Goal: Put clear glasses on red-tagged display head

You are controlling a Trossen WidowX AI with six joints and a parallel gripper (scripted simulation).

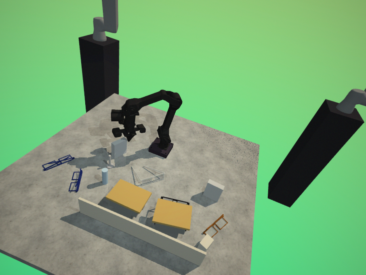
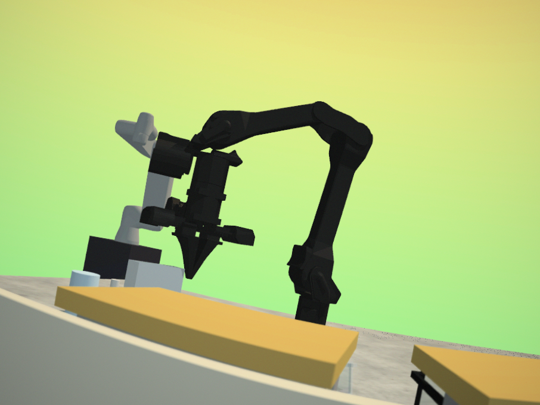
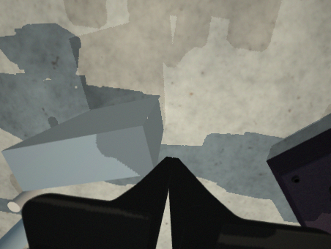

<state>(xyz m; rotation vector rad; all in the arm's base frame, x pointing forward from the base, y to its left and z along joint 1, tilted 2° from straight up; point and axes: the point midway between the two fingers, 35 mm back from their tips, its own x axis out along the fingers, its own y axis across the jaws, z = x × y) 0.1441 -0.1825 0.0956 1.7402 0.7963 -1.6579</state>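
My gripper tip is now 15 cm short of the small post, 3 cm to the left of it and 7 cm above it. From my gripper tip the other things lie so: cream wall: 45 cm ahead, 33 cm to the left, 4 cm below.
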